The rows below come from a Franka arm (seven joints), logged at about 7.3 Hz.
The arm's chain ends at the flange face. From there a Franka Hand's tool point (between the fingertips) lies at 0.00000 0.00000 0.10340 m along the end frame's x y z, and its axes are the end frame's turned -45 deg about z.
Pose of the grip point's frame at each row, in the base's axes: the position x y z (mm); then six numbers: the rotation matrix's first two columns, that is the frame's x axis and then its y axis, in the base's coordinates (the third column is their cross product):
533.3, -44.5, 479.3, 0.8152, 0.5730, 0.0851, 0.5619, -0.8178, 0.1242
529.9, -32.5, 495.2, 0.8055, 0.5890, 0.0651, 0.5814, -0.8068, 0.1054
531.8, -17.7, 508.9, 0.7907, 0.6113, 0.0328, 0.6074, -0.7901, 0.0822
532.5, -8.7, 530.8, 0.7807, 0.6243, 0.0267, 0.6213, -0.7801, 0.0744
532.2, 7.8, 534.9, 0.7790, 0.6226, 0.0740, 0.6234, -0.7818, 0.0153
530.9, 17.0, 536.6, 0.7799, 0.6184, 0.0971, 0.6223, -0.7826, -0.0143
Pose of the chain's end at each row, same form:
518.7, -39.0, 581.5, 0.9738, -0.1731, 0.1480, -0.1791, -0.9834, 0.0276
518.1, -27.6, 597.8, 0.9807, -0.1540, 0.1206, -0.1585, -0.9870, 0.0285
523.9, -13.0, 611.9, 0.9886, -0.1264, 0.0813, -0.1296, -0.9909, 0.0349
525.5, -4.4, 633.9, 0.9914, -0.1102, 0.0715, -0.1127, -0.9931, 0.0337
525.2, 4.3, 638.0, 0.9916, -0.1126, 0.0631, -0.1100, -0.9931, -0.0415
524.0, 9.6, 639.5, 0.9915, -0.1161, 0.0585, -0.1114, -0.9907, -0.0788

